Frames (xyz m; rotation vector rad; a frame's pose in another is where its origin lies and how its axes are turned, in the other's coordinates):
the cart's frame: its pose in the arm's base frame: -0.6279 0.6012 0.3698 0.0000 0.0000 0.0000
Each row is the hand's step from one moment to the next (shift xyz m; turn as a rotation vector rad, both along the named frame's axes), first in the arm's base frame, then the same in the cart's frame.
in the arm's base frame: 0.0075 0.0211 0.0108 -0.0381 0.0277 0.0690
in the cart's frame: 0.0075 0.0211 0.0108 -0.0381 0.0277 0.0690
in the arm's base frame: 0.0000 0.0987 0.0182 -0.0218 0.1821 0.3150
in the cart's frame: 0.0000 0.0987 0.0182 -0.0218 0.1821 0.3150
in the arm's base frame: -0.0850 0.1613 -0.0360 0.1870 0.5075 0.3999
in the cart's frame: -0.0850 0.1613 -0.0360 0.1870 0.5075 0.3999
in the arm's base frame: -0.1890 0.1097 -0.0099 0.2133 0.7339 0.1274
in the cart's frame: -0.1890 0.1097 -0.0099 0.2133 0.7339 0.1274
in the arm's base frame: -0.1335 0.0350 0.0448 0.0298 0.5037 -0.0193
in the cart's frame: -0.1335 0.0350 0.0448 0.0298 0.5037 -0.0193
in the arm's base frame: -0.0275 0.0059 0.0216 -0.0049 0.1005 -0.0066
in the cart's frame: -0.0275 0.0059 0.0216 -0.0049 0.1005 -0.0066
